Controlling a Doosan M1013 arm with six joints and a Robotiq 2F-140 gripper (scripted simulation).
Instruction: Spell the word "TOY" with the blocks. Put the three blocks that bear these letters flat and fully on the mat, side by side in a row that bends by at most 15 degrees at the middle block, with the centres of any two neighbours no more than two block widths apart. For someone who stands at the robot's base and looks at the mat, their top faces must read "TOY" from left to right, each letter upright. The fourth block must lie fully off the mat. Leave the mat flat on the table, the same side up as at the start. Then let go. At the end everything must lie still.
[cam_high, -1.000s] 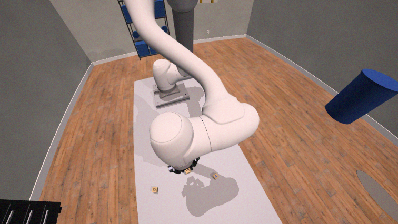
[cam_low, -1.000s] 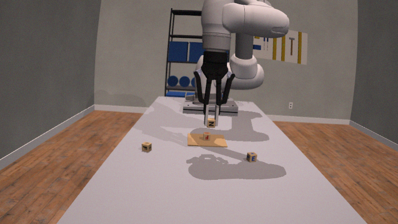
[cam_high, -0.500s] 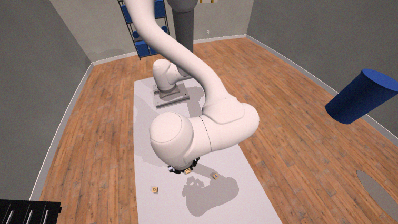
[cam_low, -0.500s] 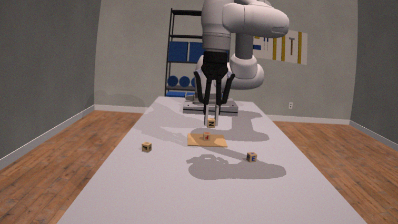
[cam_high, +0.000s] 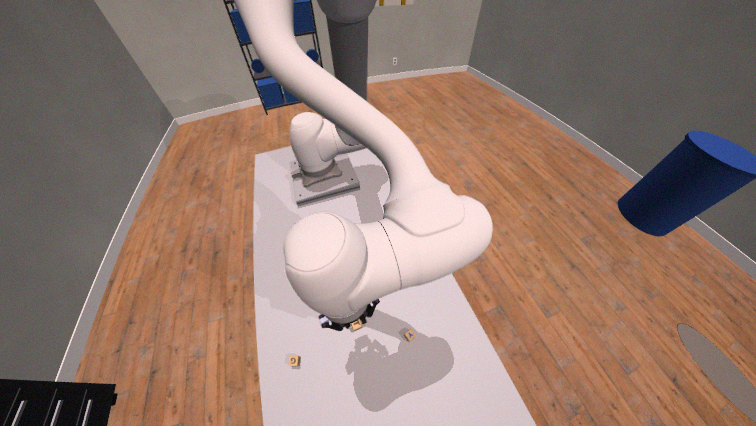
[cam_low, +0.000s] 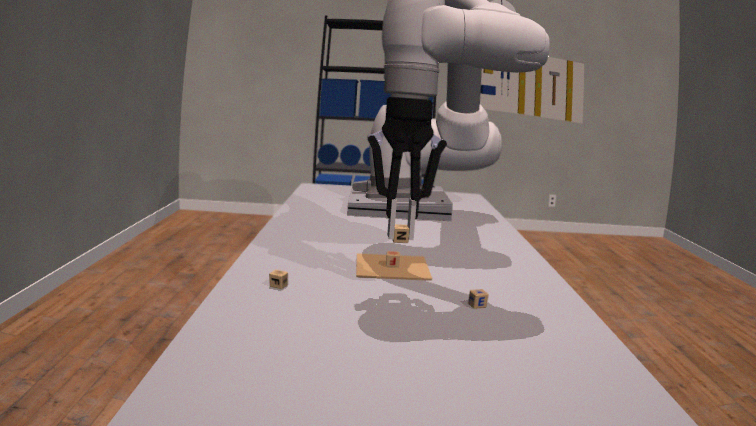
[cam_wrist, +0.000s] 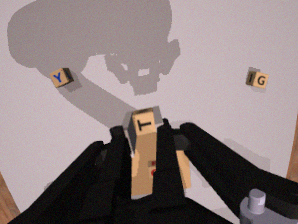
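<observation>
Now: hand 130 mm past the tan mat and 130 mm above it. Round my hand: T block: 30 mm below.
</observation>
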